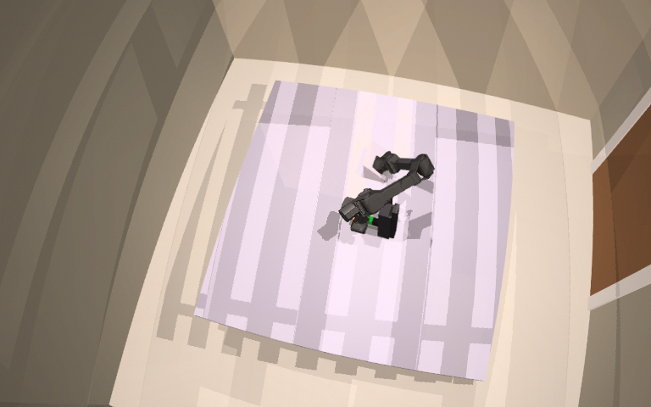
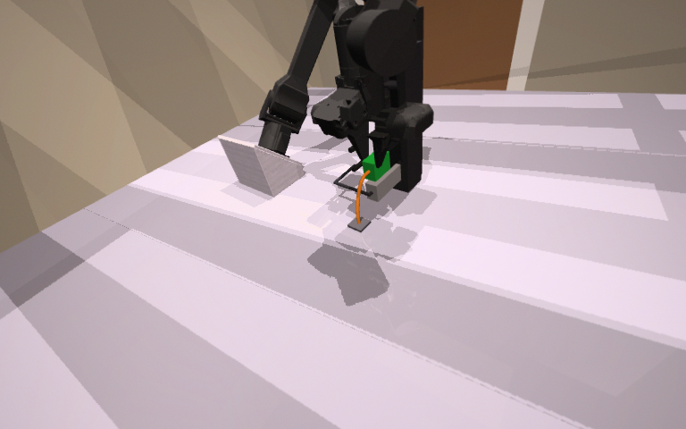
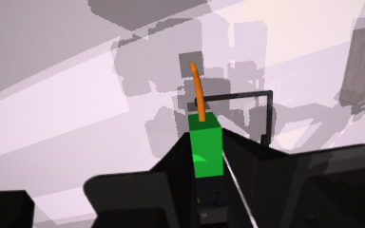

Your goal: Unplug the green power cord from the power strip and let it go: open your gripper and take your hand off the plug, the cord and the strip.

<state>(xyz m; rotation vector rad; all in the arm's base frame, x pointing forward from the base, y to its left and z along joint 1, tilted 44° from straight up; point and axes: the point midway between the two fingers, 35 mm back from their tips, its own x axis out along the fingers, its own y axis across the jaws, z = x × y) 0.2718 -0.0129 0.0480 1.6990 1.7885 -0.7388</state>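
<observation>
Now: the green plug 3 cm to the left of my gripper tip.
</observation>
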